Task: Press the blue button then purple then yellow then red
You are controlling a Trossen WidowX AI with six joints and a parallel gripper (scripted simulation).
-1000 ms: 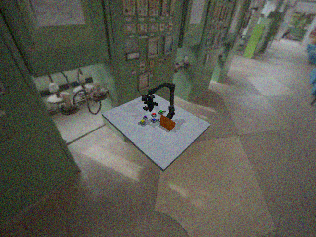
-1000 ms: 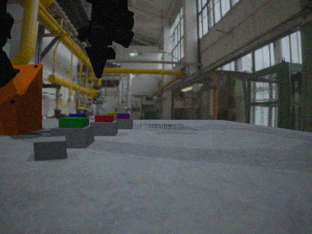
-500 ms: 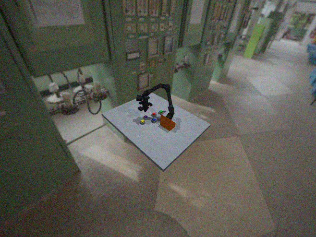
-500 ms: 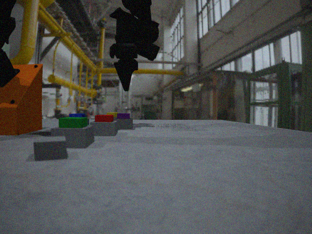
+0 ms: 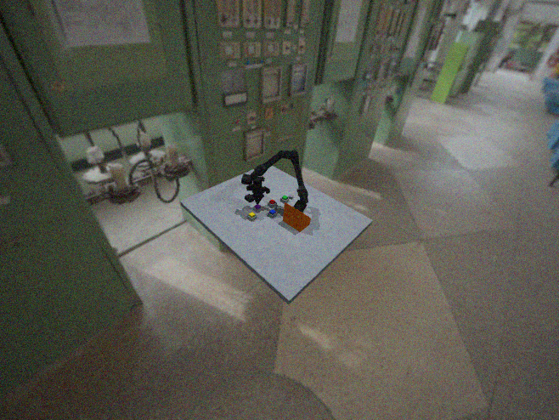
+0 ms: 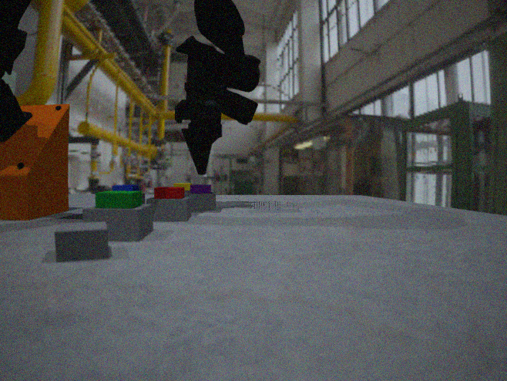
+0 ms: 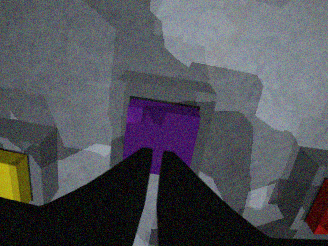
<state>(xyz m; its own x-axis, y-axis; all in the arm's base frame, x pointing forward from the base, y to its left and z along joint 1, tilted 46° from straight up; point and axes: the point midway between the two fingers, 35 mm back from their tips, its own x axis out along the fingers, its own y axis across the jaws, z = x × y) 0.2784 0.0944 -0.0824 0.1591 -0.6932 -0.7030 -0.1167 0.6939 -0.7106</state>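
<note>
Right now the purple button is 2 cm below my gripper tip. From my gripper tip the other things lie so: blue button 11 cm behind, 5 cm to the right, 2 cm below; then yellow button 5 cm behind, 8 cm to the left, 2 cm below; then red button 2 cm behind, 12 cm to the right, 2 cm below.
</note>
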